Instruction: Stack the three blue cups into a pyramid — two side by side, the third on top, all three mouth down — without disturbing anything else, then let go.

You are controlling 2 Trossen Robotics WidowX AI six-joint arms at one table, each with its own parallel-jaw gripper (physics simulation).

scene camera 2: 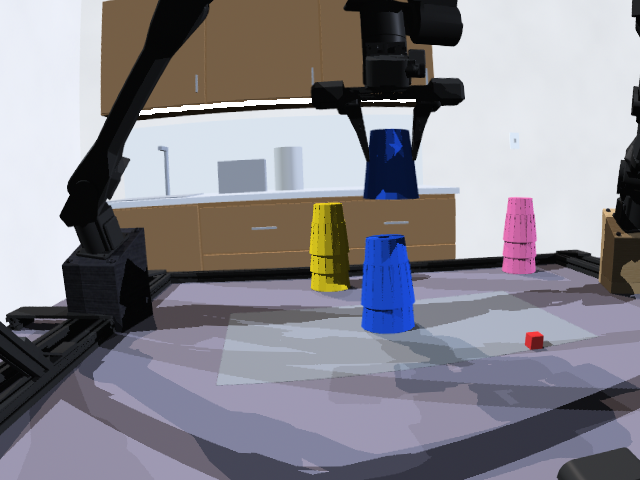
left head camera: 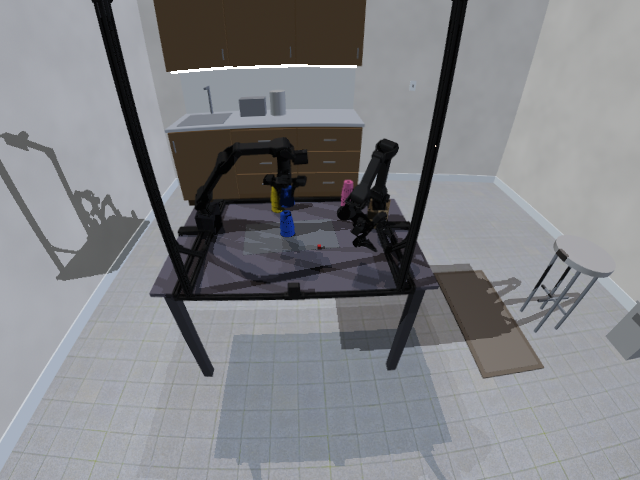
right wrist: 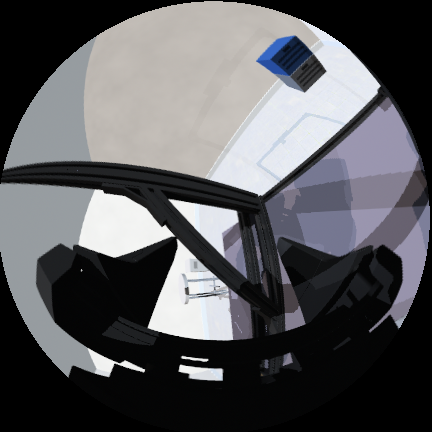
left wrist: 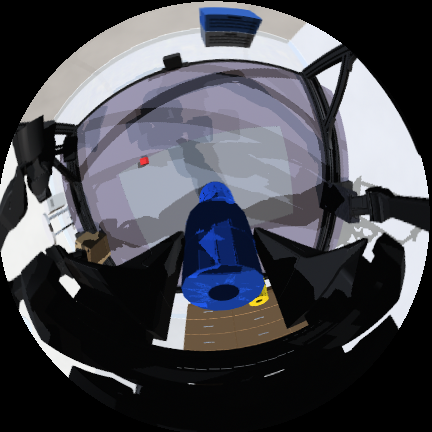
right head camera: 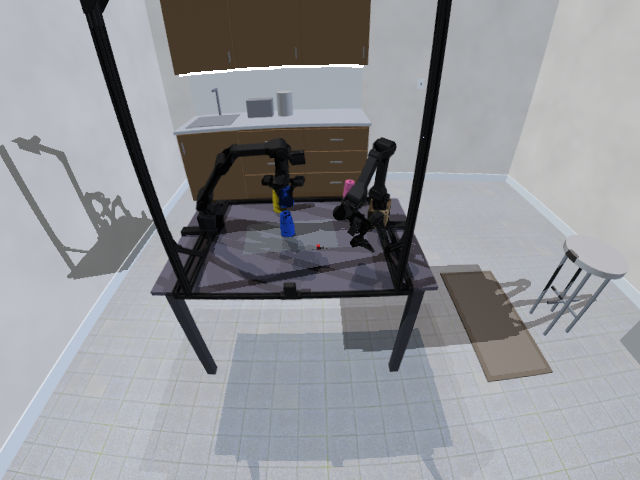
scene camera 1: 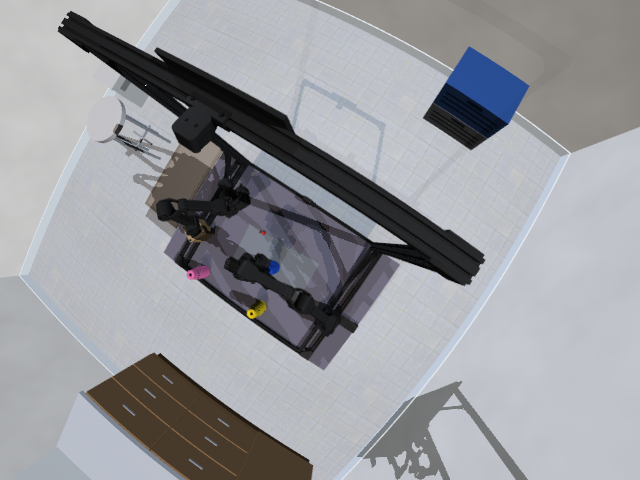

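Where they show: left gripper, fingertip midpoint: point(scene camera 2: 391, 161) point(left head camera: 286, 196) point(left wrist: 219, 234) point(right head camera: 284, 197); right gripper, fingertip midpoint: point(left head camera: 383, 244) point(right wrist: 228, 242) point(right head camera: 380, 244) point(scene camera 1: 235, 178); left arm's base, link origin: point(scene camera 2: 103, 245) point(left head camera: 206, 209) point(left wrist: 353, 206) point(right head camera: 208, 210) point(scene camera 1: 327, 323); right arm's base, link origin: point(scene camera 2: 634, 222) point(left head camera: 379, 205) point(left wrist: 81, 257) point(right head camera: 379, 204) point(scene camera 1: 193, 230).
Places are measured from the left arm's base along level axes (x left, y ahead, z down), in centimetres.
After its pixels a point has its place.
Observation:
A blue cup point(scene camera 2: 391, 167) {x 6.2, y 41.5, z -9.1 cm} point(left wrist: 222, 247) {x 6.7, y 41.5, z -12.8 cm}, mouth down and upright, hangs between the fingers of my left gripper point(scene camera 2: 391, 158) {x 7.5, y 41.3, z -9.9 cm} point(left wrist: 219, 234) {x 7.5, y 41.3, z -9.9 cm}, which is shut on its sides. A clear gap lies under it, and below stand the other blue cups point(scene camera 2: 387, 284) {x 5.8, y 40.8, z 5.3 cm} point(left head camera: 286, 224) {x 6.1, y 41.3, z 4.4 cm} point(right head camera: 287, 224) {x 6.3, y 41.9, z 4.4 cm} point(left wrist: 216, 192) {x 6.3, y 41.0, z 1.5 cm}, nested in one mouth-down stack on the pale mat point(scene camera 2: 258, 361) {x -6.5, y 28.4, z 11.7 cm} point(left head camera: 258, 243) {x -3.4, y 30.0, z 11.7 cm}. In the left head camera the held cup point(left head camera: 286, 197) {x 6.4, y 41.9, z -10.3 cm} shows partly behind the fingers. My right gripper point(right wrist: 228, 242) {x -5.5, y 88.4, z -3.0 cm} is open and empty, off to the right of the stack.
A yellow cup stack point(scene camera 2: 329, 245) {x 25.6, y 27.5, z 3.6 cm} point(scene camera 1: 256, 308) {x 25.8, y 27.3, z -1.0 cm} stands behind the blue stack, to its left in scene camera 2. A pink cup stack point(scene camera 2: 519, 235) {x 42.4, y 62.1, z 3.9 cm} point(scene camera 1: 198, 272) {x 43.1, y 61.9, z 0.5 cm} stands at the back right there. A small red cube point(scene camera 2: 534, 340) {x 1.3, y 59.0, z 10.6 cm} point(left head camera: 318, 246) {x 1.6, y 58.9, z 10.3 cm} lies near the mat's edge.

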